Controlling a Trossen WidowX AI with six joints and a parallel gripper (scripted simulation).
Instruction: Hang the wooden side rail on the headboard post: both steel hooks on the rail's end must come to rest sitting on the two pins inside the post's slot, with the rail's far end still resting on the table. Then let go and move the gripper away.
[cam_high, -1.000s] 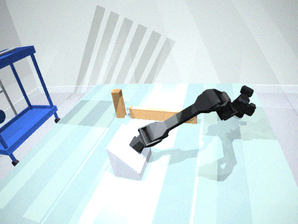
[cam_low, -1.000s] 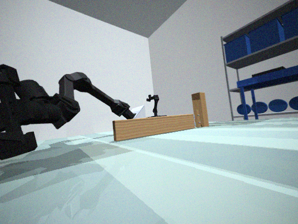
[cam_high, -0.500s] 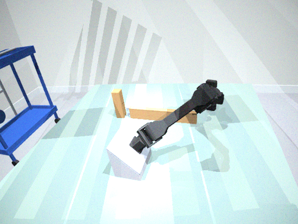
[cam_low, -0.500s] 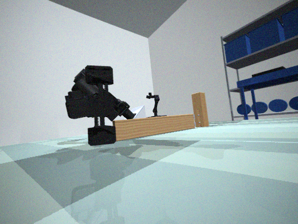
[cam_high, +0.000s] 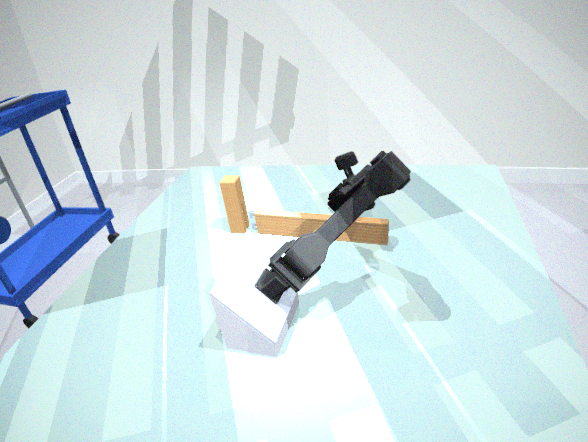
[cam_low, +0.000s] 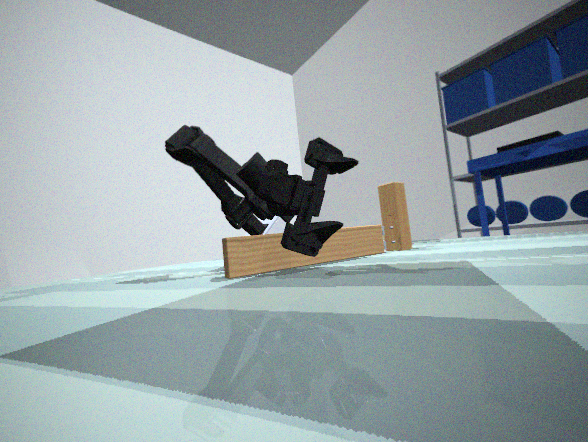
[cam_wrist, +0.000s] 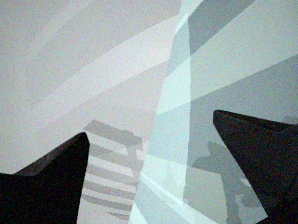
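The wooden headboard post lies 350 mm to the left of my gripper tip, 200 mm behind it and 30 mm below it.
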